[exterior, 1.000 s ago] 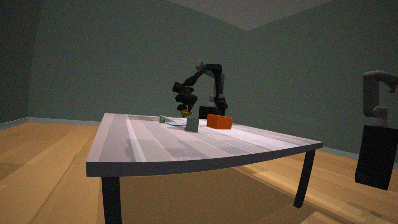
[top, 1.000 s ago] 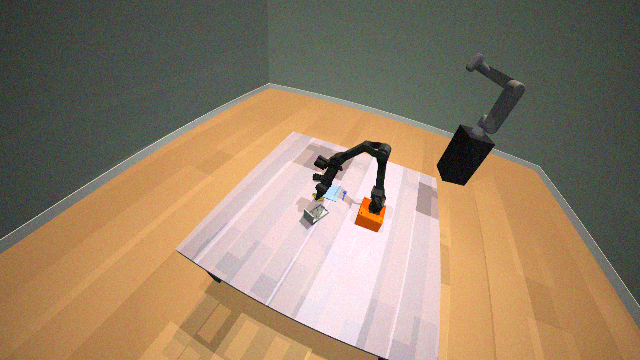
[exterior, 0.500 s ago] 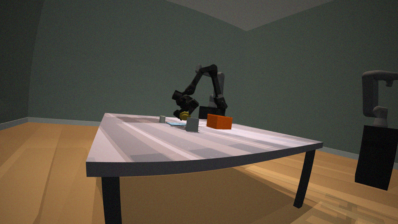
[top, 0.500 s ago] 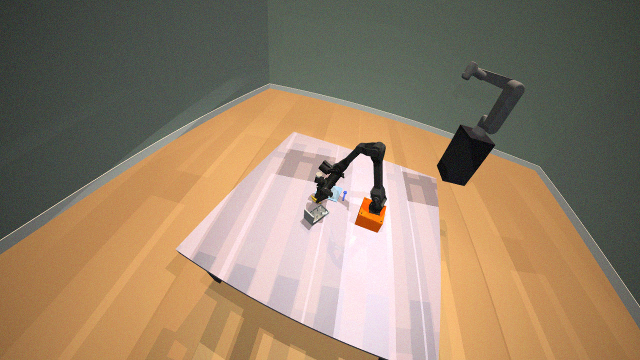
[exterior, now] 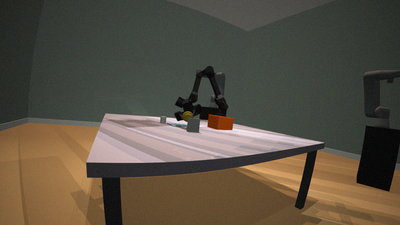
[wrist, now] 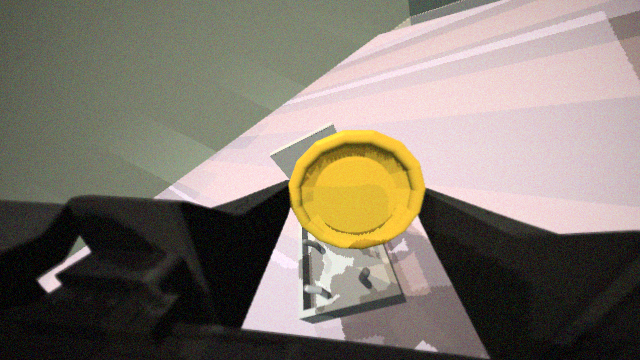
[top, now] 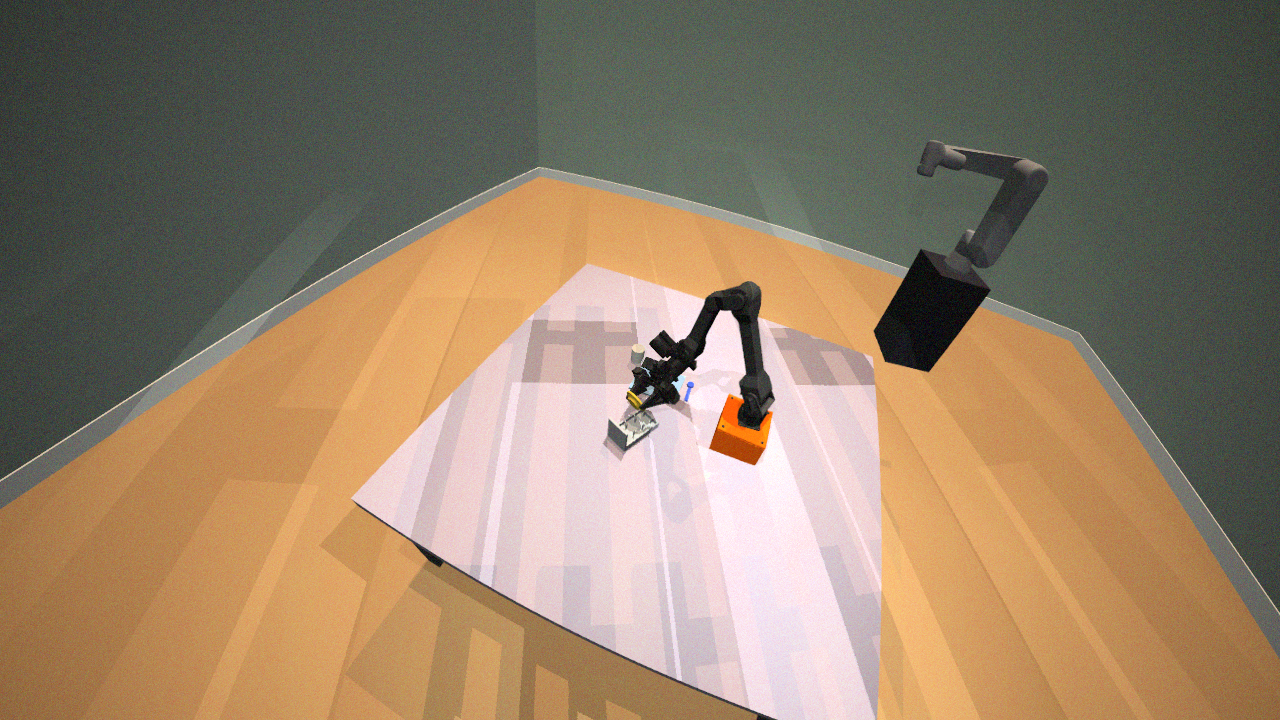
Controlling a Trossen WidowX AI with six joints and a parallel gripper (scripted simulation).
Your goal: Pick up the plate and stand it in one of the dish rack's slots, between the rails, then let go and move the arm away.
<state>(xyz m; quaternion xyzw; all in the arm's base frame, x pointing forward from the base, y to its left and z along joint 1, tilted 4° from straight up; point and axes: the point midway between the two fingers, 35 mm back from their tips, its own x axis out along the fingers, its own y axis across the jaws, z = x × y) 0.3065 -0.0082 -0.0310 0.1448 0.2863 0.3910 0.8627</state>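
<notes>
Right now the grey dish rack is 10 mm behind my gripper tip, 40 mm to the left of it and 50 mm below it. The rest, counted from my gripper tip: white cup: 40 mm ahead, 260 mm to the right, 50 mm below; then yellow plate: 10 mm to the right; then light-blue mat: 50 mm behind, 170 mm to the right, 70 mm below.
</notes>
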